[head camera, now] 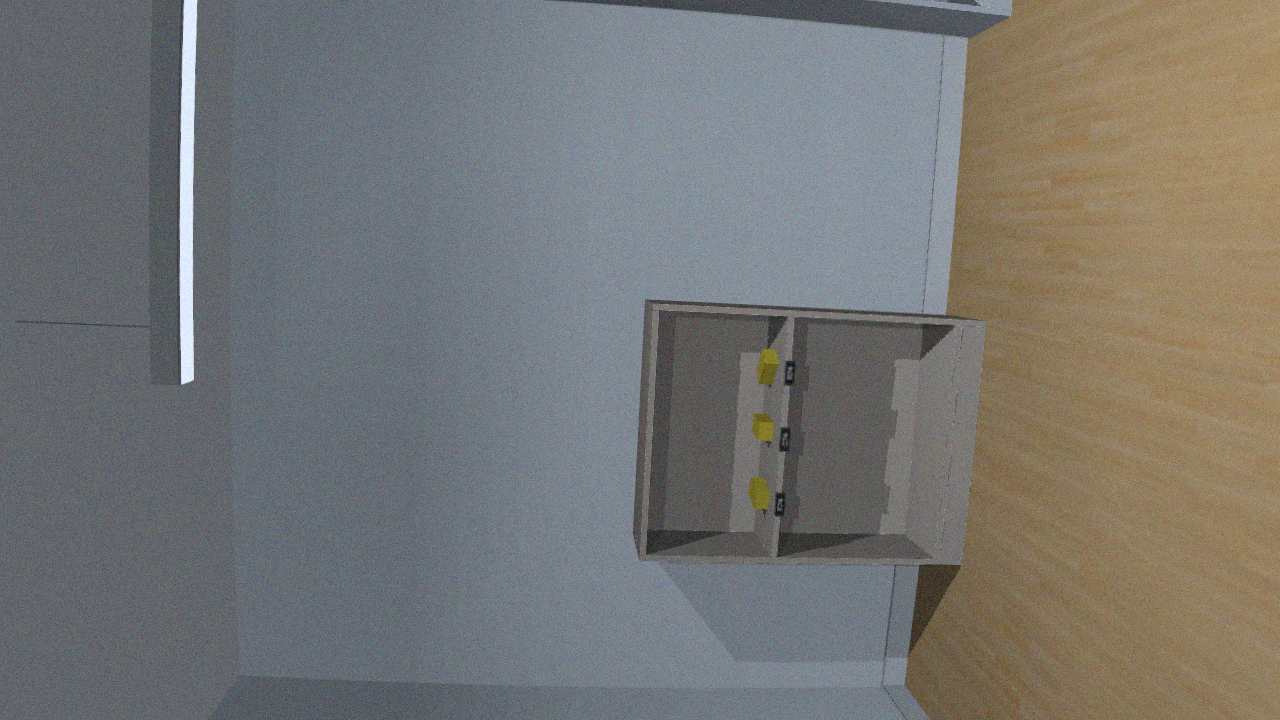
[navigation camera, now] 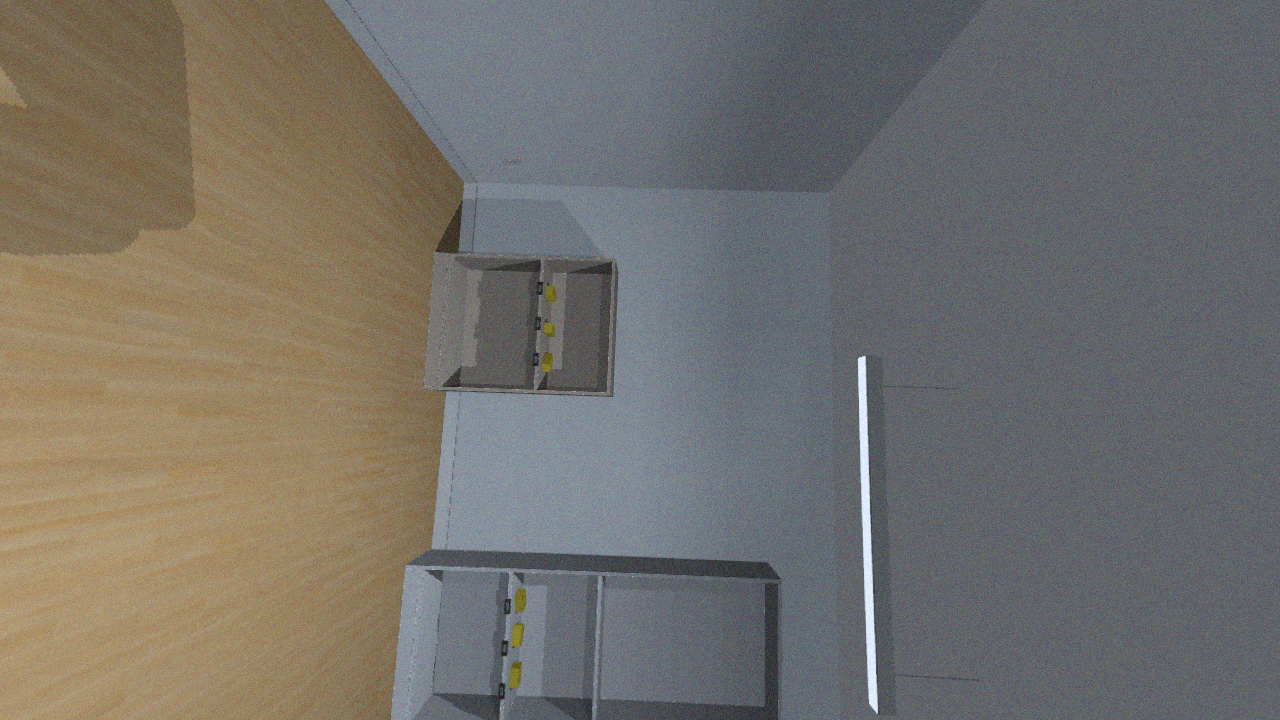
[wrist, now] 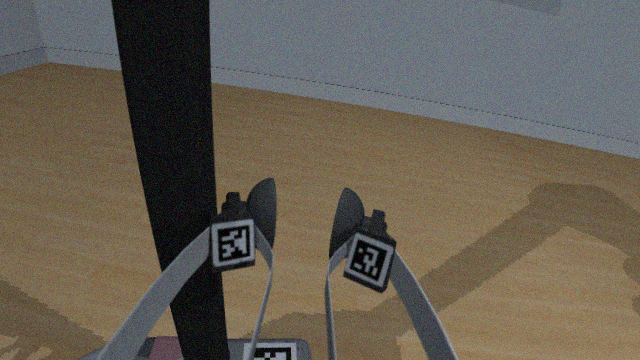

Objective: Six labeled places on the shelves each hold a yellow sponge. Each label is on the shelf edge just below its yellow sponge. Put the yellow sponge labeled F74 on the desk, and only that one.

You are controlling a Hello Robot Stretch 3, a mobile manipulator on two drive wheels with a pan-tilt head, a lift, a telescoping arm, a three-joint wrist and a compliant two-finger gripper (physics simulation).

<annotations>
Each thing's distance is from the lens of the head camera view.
beige shelf unit (head camera: 883, 414): 3.15 m
</annotations>
